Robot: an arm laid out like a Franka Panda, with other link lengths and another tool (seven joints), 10 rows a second.
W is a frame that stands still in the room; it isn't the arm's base.
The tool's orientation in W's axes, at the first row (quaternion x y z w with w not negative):
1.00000 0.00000 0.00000 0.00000
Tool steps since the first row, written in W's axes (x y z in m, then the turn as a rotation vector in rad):
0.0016 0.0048 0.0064 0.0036 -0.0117 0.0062
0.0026 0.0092 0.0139 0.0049 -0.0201 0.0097
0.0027 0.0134 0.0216 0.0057 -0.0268 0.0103
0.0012 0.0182 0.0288 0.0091 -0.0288 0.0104
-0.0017 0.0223 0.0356 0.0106 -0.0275 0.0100
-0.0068 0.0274 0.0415 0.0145 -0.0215 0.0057
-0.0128 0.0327 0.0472 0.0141 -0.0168 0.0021
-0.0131 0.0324 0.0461 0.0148 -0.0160 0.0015
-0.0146 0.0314 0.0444 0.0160 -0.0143 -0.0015
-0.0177 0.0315 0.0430 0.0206 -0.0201 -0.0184
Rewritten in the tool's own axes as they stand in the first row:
0.0016 -0.0048 -0.0064 0.0036 0.0117 -0.0062
0.0026 -0.0092 -0.0139 0.0049 0.0201 -0.0097
0.0027 -0.0134 -0.0216 0.0057 0.0268 -0.0103
0.0012 -0.0182 -0.0288 0.0091 0.0288 -0.0104
-0.0017 -0.0223 -0.0356 0.0106 0.0275 -0.0100
-0.0068 -0.0274 -0.0415 0.0145 0.0215 -0.0057
-0.0128 -0.0327 -0.0472 0.0141 0.0168 -0.0021
-0.0131 -0.0324 -0.0461 0.0148 0.0160 -0.0015
-0.0146 -0.0314 -0.0444 0.0160 0.0143 0.0015
-0.0177 -0.0315 -0.0430 0.0206 0.0201 0.0184

